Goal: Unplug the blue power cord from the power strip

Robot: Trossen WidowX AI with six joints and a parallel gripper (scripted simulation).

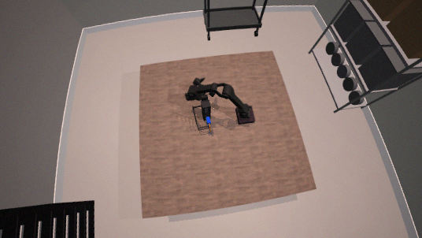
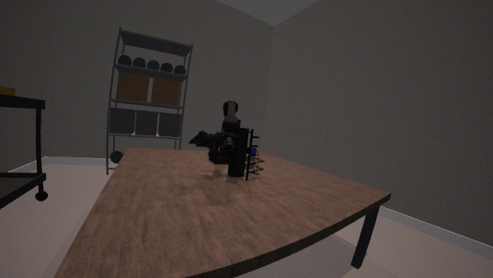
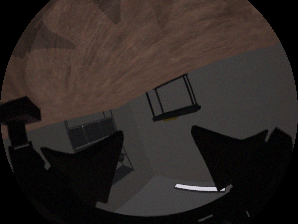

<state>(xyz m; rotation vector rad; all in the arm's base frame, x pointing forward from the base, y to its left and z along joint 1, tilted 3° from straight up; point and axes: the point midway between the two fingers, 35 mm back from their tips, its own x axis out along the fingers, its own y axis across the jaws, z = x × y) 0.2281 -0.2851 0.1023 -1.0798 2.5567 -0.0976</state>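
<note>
Now: gripper tip 90 mm short of the blue plug and 290 mm to the right of it.
</note>
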